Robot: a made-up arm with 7 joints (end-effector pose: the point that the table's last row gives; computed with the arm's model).
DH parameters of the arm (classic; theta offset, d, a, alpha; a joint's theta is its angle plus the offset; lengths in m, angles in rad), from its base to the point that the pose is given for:
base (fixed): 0 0.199 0 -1.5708
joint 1: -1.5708 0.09 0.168 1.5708
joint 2: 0 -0.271 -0.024 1.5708
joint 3: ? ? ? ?
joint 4: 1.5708 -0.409 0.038 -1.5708
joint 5: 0 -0.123 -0.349 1.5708
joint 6: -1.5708 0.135 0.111 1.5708
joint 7: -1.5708 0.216 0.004 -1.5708
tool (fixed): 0 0.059 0 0
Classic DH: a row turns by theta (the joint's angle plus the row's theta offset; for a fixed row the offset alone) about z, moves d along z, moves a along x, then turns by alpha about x.
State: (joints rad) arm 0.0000 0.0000 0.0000 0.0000 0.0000 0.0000 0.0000
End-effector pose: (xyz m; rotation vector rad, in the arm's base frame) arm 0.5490 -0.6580 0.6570 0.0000 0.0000 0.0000
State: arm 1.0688 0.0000 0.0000 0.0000 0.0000 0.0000 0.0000
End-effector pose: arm 0.6657 -0.6580 -0.0619 0.0000 1.0688 0.0000
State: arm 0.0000 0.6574 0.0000 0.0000 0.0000 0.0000 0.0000
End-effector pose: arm 0.5490 -0.3249 1.0536 -0.6574 0.0000 0.0000
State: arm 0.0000 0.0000 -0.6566 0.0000 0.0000 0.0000 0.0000
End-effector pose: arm 0.6829 -0.6580 0.4220 0.0000 0.6566 0.0000
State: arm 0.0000 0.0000 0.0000 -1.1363 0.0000 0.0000 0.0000
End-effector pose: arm 0.5490 -0.6186 0.0093 1.1363 0.0000 0.0000
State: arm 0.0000 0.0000 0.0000 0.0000 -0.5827 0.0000 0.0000
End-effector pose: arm 0.8815 -0.6368 0.6570 0.0000 0.0000 0.5827
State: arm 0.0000 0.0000 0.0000 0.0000 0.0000 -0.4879 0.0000
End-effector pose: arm 0.5490 -0.7125 0.5359 0.4879 0.0000 0.0000
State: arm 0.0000 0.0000 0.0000 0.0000 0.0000 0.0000 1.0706
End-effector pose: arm 0.4951 -0.6580 0.6298 0.0000 -1.0706 0.0000
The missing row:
joint 3: 0 0.221 0.021 -1.5708
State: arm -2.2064 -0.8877 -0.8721 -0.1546 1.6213 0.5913 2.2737
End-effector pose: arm -0.5504 -0.1282 0.4200 -0.4979 -2.6616 -0.7554
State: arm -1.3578 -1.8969 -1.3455 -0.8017 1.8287 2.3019 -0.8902
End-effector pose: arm 0.1039 0.4513 0.7865 -2.5031 0.7321 0.2597
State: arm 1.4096 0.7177 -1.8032 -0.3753 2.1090 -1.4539 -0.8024
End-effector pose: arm 0.0797 0.1783 -0.1521 -1.7262 0.5042 -1.2916
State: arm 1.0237 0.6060 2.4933 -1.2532 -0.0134 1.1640 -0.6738
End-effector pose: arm 0.6832 -0.3138 0.5221 -0.0504 -0.7610 0.6976
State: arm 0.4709 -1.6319 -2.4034 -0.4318 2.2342 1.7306 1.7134
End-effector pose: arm 0.3324 0.6904 0.1873 0.2656 0.9238 2.6687
